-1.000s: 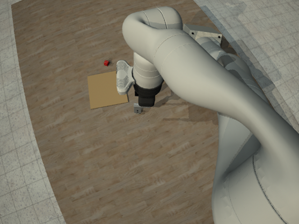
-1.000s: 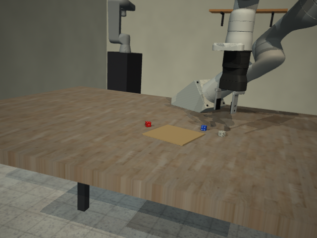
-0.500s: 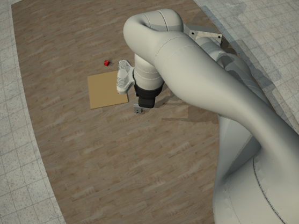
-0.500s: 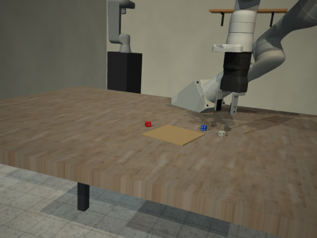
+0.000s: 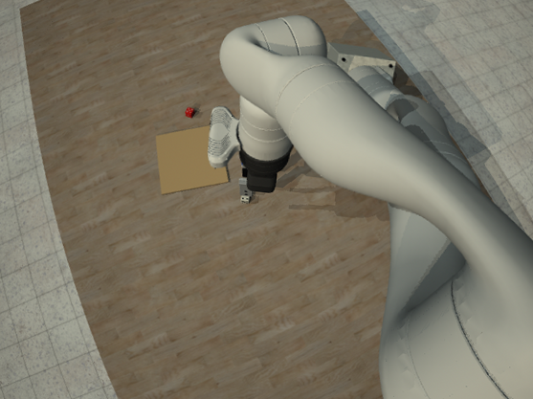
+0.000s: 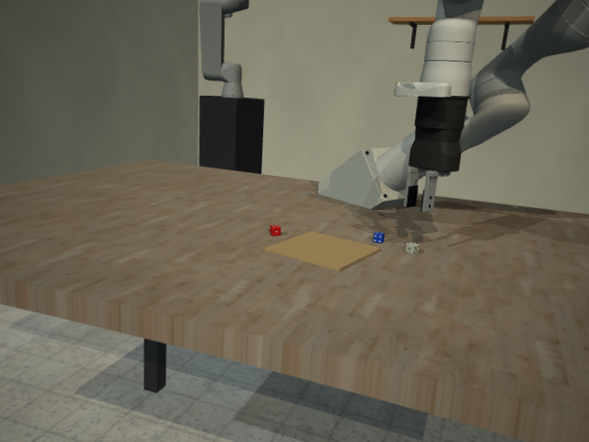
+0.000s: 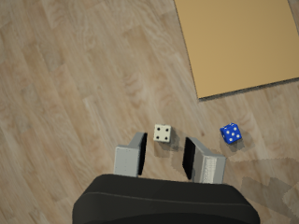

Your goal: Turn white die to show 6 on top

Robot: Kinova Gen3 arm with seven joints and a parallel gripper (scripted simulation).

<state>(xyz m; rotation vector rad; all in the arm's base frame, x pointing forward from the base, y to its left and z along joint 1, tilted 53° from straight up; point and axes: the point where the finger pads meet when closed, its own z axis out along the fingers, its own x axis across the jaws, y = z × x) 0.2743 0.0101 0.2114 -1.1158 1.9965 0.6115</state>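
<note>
My gripper is now 8 cm above the white die. From my hand the other things lie so: tan mat: 12 cm to the right, 9 cm below, 9 cm ahead; then blue die: 8 cm below, 7 cm to the right, 2 cm behind; then red die: 23 cm to the right, 8 cm below, 7 cm ahead.
</note>
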